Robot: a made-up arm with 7 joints.
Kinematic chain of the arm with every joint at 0, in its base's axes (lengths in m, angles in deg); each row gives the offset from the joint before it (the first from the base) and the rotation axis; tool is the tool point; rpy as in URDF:
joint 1: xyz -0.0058 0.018 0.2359 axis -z
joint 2: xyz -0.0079 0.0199 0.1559 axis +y
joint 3: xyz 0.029 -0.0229 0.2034 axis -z
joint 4: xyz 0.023 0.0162 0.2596 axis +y
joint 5: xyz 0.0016 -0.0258 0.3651 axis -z
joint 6: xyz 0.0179 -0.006 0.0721 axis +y
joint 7: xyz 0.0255 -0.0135 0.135 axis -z
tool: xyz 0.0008 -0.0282 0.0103 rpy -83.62 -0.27 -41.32
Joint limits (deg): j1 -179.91..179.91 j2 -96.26..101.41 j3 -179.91..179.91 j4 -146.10..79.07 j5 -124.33..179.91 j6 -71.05..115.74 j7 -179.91..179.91
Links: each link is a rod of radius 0.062 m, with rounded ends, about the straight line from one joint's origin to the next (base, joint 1, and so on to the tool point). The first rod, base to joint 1, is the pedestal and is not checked.
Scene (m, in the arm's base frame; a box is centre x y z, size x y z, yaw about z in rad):
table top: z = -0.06
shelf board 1: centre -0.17 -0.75 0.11 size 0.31 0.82 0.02 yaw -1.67
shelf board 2: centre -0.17 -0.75 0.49 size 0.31 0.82 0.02 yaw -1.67
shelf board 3: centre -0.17 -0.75 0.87 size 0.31 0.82 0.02 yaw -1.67
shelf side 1: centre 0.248 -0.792 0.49 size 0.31 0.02 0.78 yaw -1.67
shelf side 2: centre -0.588 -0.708 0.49 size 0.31 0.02 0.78 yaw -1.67
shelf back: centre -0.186 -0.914 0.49 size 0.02 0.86 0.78 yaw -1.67
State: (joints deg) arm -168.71 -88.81 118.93 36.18 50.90 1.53 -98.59
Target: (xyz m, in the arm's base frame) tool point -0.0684 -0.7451 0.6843
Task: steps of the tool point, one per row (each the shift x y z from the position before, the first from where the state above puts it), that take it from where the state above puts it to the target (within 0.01 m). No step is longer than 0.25 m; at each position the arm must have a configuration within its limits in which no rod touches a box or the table.
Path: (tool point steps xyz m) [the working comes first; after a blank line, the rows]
Joints at the target: -129.32 -78.02 112.14 -78.62 62.46 -5.64 -94.01
Straight joint move there: touches shelf side 1.

1: 0.0334 -0.1245 -0.0238
2: 0.0242 -0.0941 0.0483
3: 0.0150 -0.0338 0.1034
4: -0.0025 0.0436 0.1284
5: -0.0671 -0.1083 0.1742
6: -0.1381 -0.1276 0.1379
7: -0.1985 -0.1152 0.0795
8: -0.2341 -0.0712 0.0108
9: -0.2339 -0.0041 -0.0540
10: -0.1942 0.0712 -0.1010
11: -0.0062 -0.1195 0.0084
12: -0.0123 -0.1100 -0.0029
13: -0.0139 -0.0957 -0.0055

